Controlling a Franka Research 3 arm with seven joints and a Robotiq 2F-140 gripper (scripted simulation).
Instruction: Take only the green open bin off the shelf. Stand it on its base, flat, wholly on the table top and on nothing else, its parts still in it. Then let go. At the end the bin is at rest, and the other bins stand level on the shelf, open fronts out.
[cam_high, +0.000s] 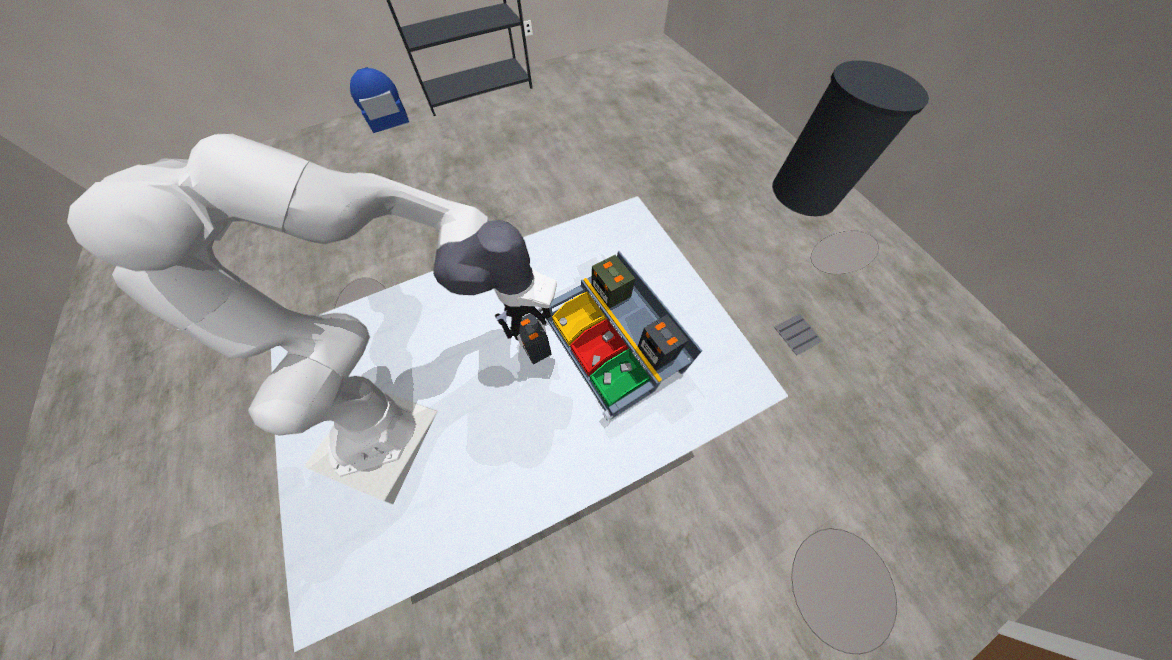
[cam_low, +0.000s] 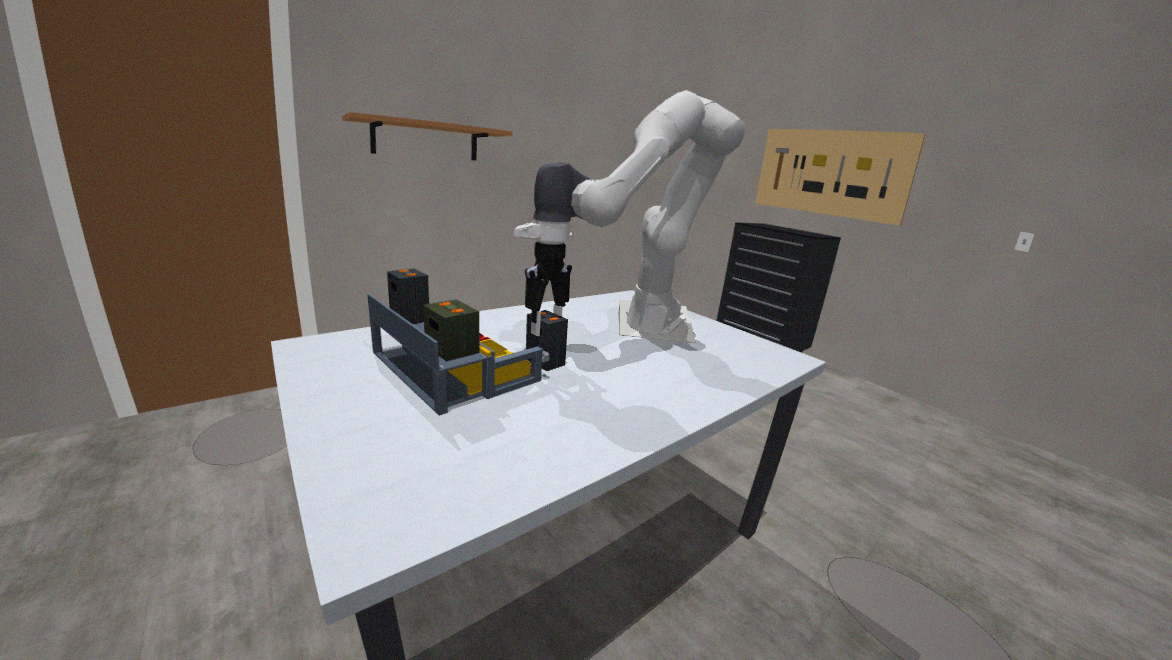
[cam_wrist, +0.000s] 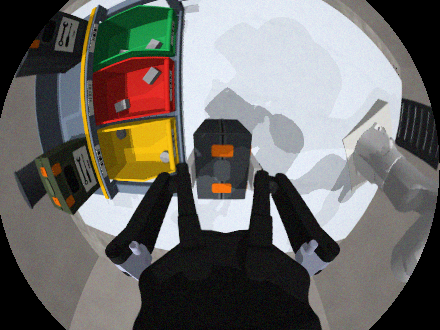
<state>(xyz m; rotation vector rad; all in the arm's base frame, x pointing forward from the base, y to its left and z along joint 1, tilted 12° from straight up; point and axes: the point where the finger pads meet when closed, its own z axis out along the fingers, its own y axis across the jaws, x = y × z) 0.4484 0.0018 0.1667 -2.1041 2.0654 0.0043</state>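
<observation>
My hand is 18 cm short of the green open bin, 22 cm to the left of it and 7 cm above it. Round my hand: red bin (18 cm ahead, 11 cm to the right, 7 cm below); then black box (27 cm ahead, 22 cm to the right, 4 cm above); then yellow bin (17 cm ahead, 7 cm below).
</observation>
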